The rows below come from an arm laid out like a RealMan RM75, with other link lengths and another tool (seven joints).
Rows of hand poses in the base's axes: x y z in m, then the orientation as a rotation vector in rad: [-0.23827, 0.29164, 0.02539, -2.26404, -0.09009, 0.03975]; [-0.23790, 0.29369, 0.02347, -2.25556, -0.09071, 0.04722]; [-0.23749, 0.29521, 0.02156, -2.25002, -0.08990, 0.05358]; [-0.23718, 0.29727, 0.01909, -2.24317, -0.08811, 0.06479]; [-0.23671, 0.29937, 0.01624, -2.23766, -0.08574, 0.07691]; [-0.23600, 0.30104, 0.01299, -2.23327, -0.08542, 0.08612]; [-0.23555, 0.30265, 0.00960, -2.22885, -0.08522, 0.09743]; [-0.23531, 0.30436, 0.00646, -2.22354, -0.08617, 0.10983]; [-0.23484, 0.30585, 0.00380, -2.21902, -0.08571, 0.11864]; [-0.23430, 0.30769, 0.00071, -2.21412, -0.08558, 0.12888]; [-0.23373, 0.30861, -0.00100, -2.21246, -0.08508, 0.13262]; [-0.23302, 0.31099, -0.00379, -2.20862, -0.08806, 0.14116]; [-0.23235, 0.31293, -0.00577, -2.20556, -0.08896, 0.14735]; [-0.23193, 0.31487, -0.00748, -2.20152, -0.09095, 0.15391]
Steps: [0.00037, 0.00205, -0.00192, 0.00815, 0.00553, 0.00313]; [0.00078, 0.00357, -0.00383, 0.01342, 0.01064, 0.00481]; [0.00109, 0.00563, -0.00630, 0.01976, 0.01966, 0.00745]; [0.00156, 0.00773, -0.00915, 0.02469, 0.02951, 0.00996]; [0.00227, 0.00940, -0.01240, 0.02859, 0.03651, 0.01296]; [0.00272, 0.01101, -0.01579, 0.03237, 0.04501, 0.01677]; [0.00296, 0.01272, -0.01893, 0.03692, 0.05396, 0.02181]; [0.00343, 0.01421, -0.02159, 0.04089, 0.06076, 0.02459]; [0.00397, 0.01605, -0.02468, 0.04511, 0.06851, 0.02812]; [0.00454, 0.01697, -0.02639, 0.04652, 0.07150, 0.02907]; [0.00525, 0.01935, -0.02918, 0.04972, 0.07690, 0.03427]; [0.00592, 0.02129, -0.03116, 0.05232, 0.08127, 0.03713]; [0.00634, 0.02323, -0.03287, 0.05584, 0.08560, 0.04094]
